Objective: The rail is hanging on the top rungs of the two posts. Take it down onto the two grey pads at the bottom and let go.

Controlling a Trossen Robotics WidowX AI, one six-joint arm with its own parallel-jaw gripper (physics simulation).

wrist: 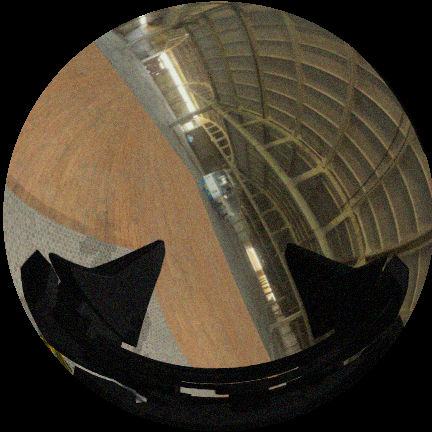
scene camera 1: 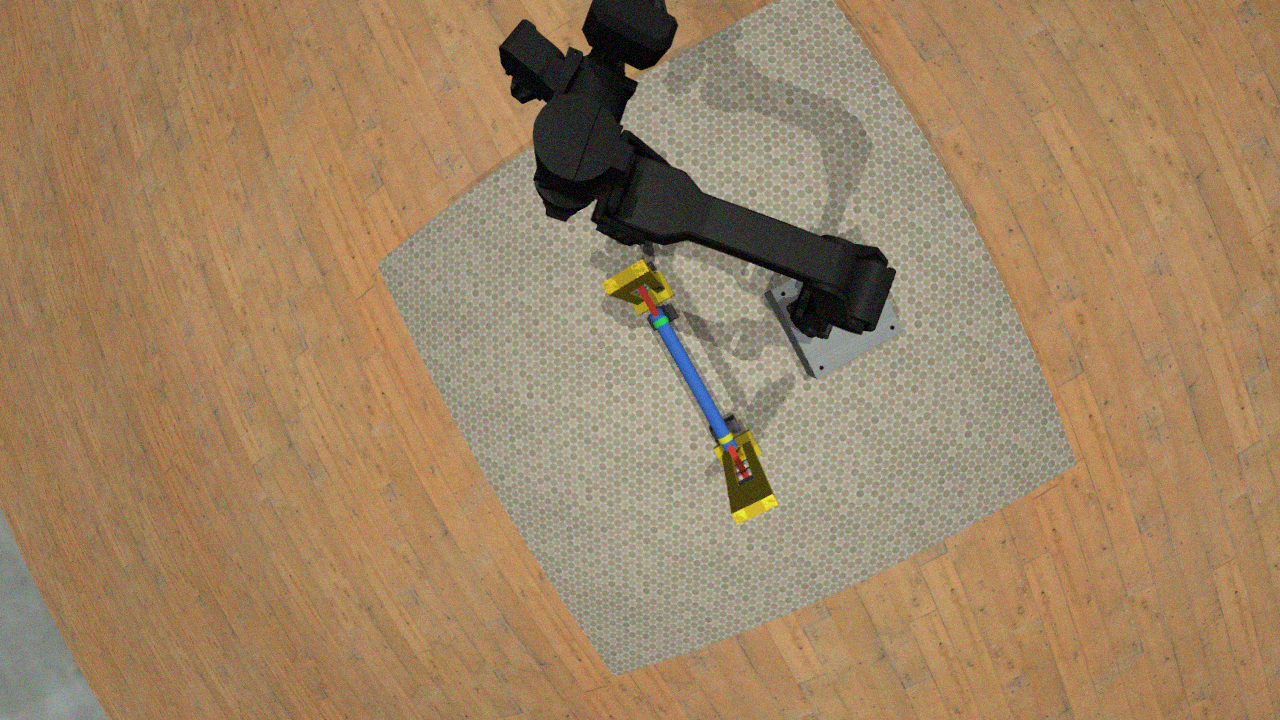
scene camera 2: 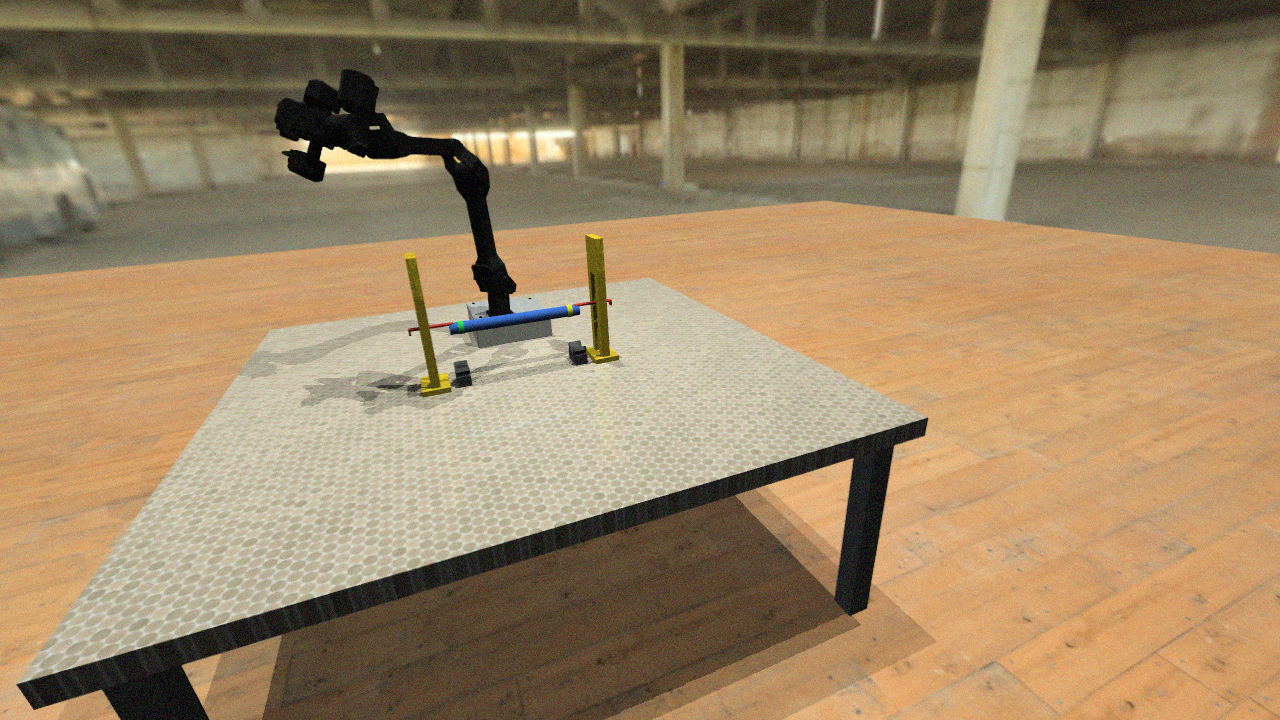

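Pixels of known places: gripper, fingertip midpoint: point(wrist: 227, 249); arm's base, link origin: point(scene camera 1: 807, 311) point(scene camera 2: 499, 313).
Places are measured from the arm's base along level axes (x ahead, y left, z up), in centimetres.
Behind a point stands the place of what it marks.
The blue rail point(scene camera 1: 693, 380) @[y -1.9, x 25.9, z 7.0 cm] point(scene camera 2: 514, 318) @[y -2.5, x 27.1, z 6.2 cm] hangs between two yellow posts, well above the table. Its green-banded end is at one post point(scene camera 1: 626, 279) @[y -21.3, x 24.4, z 22.6 cm] point(scene camera 2: 419, 304) @[y -22.0, x 27.8, z 12.9 cm], its yellow-banded end at the other post point(scene camera 1: 754, 508) @[y 18.0, x 27.5, z 22.5 cm] point(scene camera 2: 601, 335) @[y 17.0, x 30.9, z -0.7 cm]. Its red end hooks reach into the posts; which rungs carry them is too small to tell. Two dark grey pads stand low beside the post feet: one pad point(scene camera 1: 670, 312) @[y -15.4, x 22.8, z -3.2 cm] point(scene camera 2: 461, 373) @[y -16.1, x 27.3, z -4.3 cm] at the green end, one pad point(scene camera 2: 577, 351) @[y 11.0, x 29.8, z -3.9 cm] at the yellow end. My gripper point(wrist: 227, 249) @[y -38.6, x 6.4, z 47.2 cm] is open and empty, raised high and away from the rail, beyond the green-end post.
The arm's grey base plate point(scene camera 1: 850, 344) @[y 10.4, x -4.0, z -0.7 cm] point(scene camera 2: 514, 334) @[y 2.1, x 4.7, z -5.3 cm] stands on the table point(scene camera 1: 581, 537) @[y 17.6, x 71.7, z -7.5 cm] point(scene camera 2: 501, 447) @[y -15.3, x 58.5, z -7.5 cm], behind the rail in scene camera 2. The black arm point(scene camera 1: 760, 234) @[y -13.3, x 10.6, z 45.2 cm] point(scene camera 2: 480, 223) @[y -2.6, x 4.4, z 25.1 cm] reaches from it over the green-end side. A yellow sliver shows at the wrist view's lower left edge.
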